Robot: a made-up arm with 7 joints.
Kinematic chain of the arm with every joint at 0, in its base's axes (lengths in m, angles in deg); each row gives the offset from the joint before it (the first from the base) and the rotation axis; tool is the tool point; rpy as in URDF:
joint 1: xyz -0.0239 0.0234 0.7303 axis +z
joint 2: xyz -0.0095 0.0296 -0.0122 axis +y
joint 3: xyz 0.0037 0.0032 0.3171 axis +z
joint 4: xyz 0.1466 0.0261 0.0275 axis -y
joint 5: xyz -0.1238 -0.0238 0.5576 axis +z
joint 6: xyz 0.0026 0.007 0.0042 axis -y
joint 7: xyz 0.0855 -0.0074 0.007 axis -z
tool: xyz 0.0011 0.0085 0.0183 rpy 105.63 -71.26 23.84
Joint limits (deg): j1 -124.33..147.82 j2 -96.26..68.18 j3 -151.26..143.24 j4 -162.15..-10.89 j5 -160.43..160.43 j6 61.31..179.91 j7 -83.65..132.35
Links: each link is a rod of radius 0.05 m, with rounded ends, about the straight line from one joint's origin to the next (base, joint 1, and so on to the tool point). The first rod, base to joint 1, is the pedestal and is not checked.
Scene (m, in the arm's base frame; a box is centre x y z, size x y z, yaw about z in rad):
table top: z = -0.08
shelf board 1: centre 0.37 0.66 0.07 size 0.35 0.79 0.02 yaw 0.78
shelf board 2: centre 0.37 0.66 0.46 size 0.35 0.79 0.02 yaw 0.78
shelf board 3: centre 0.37 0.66 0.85 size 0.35 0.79 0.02 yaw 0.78
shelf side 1: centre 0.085 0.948 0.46 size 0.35 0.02 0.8 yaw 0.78
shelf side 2: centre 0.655 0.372 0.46 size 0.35 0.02 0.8 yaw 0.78
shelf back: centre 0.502 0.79 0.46 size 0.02 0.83 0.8 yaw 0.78
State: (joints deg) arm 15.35 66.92 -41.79 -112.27 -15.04 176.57 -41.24
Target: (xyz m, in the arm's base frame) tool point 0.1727 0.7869 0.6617
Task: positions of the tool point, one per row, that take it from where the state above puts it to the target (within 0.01 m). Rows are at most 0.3 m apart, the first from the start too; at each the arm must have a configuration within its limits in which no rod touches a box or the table.
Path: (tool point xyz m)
1: 0.5241 -0.0332 0.2169
2: 0.4165 0.1925 0.1764
3: 0.2616 0.3852 0.2048
4: 0.0760 0.5131 0.2894
5: -0.1152 0.5570 0.4091
6: -0.2840 0.5143 0.5390
7: -0.4055 0.3993 0.6545
8: -0.3453 0.4375 0.5370
9: -0.2414 0.4957 0.4957
10: -0.1251 0.5597 0.5426
11: -0.0162 0.6000 0.6616
12: 0.0386 0.6759 0.6671
13: 0.1027 0.7387 0.6668
14: 0.1728 0.7869 0.6617

